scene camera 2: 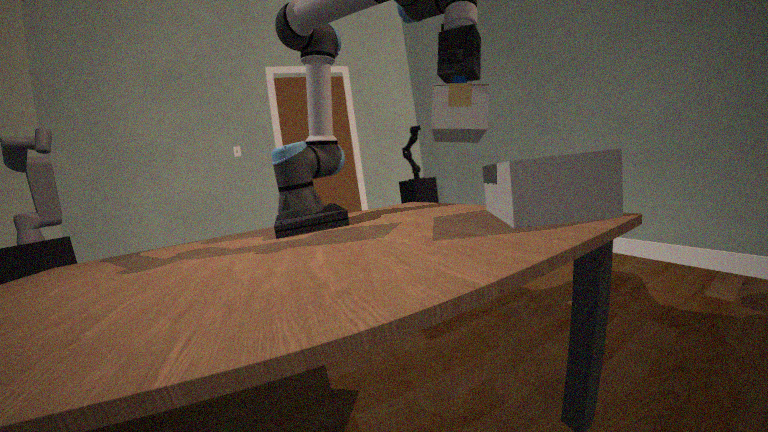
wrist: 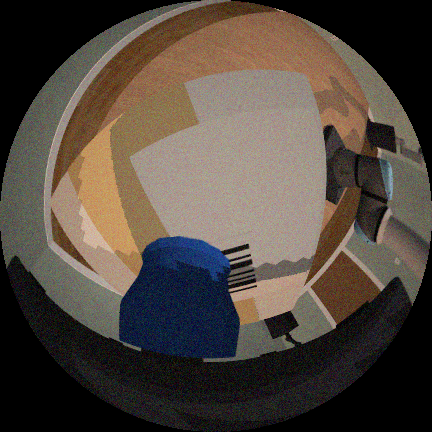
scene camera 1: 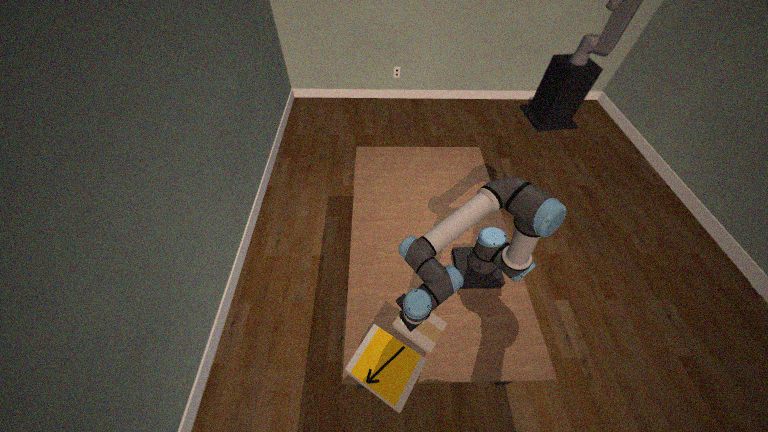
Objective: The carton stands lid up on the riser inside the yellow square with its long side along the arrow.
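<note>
The pale carton [scene camera 1: 423,342] [scene camera 2: 441,110] [wrist: 240,175] hangs level in the air from my suction cup [scene camera 2: 460,80] [wrist: 185,247]. Its taped lid faces up, and tan tape folds down its side. A barcode shows beside the cup in the wrist view. In scene camera 2 the carton's underside is higher than the top of the grey-white riser [scene camera 1: 411,382] [scene camera 2: 566,188] and to its left. The yellow square [scene camera 1: 392,384] with its black arrow [scene camera 1: 385,364] covers the riser's top. In scene camera 1 the arm partly hides the carton, and I cannot tell its long side's direction exactly.
The riser stands at a corner of the wooden table [scene camera 1: 386,214] [scene camera 2: 268,300], near the edges. My arm's base [scene camera 1: 483,282] [scene camera 2: 311,220] stands on the table. Other arms on black pedestals [scene camera 1: 563,88] [scene camera 2: 418,190] stand away from the table.
</note>
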